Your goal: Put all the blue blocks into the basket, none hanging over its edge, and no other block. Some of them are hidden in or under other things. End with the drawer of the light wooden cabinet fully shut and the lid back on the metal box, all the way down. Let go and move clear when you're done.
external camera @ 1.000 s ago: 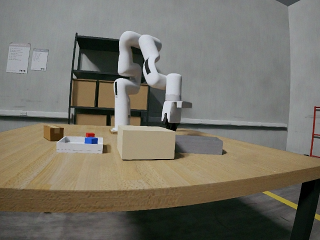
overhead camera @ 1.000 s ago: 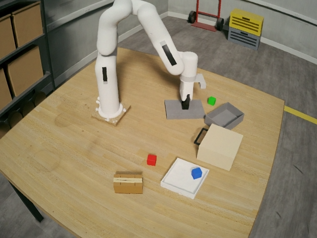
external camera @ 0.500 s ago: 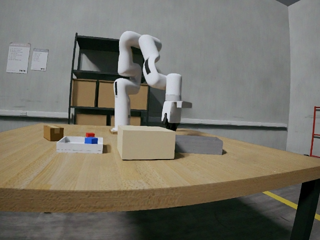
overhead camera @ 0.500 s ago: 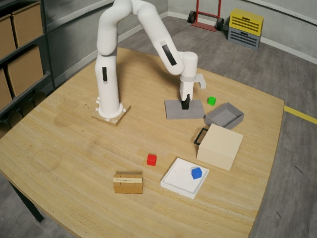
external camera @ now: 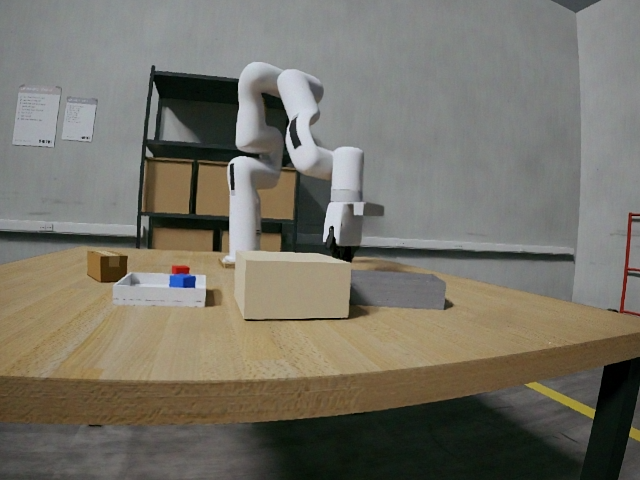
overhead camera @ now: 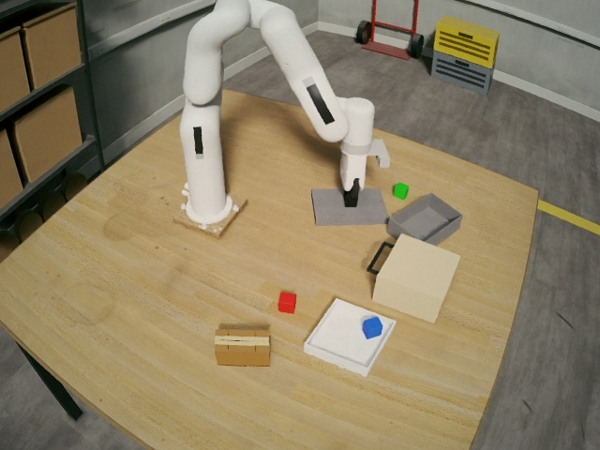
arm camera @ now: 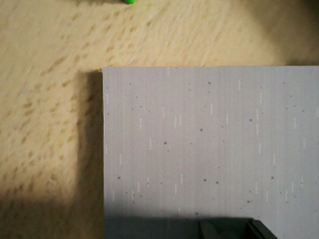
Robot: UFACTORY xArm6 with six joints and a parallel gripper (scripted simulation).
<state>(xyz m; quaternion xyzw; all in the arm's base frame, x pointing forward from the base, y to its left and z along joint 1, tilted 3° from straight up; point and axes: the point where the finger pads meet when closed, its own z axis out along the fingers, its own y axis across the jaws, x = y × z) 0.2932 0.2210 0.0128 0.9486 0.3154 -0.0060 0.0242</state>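
The metal box is 21 cm ahead of my hand, 4 cm to the left of it and 1 cm below it. From my hand the other things lie so: grey lid 3 cm below; then red block 37 cm to the right, 5 cm ahead, 2 cm below; then light wooden cabinet 27 cm ahead, 17 cm to the right.
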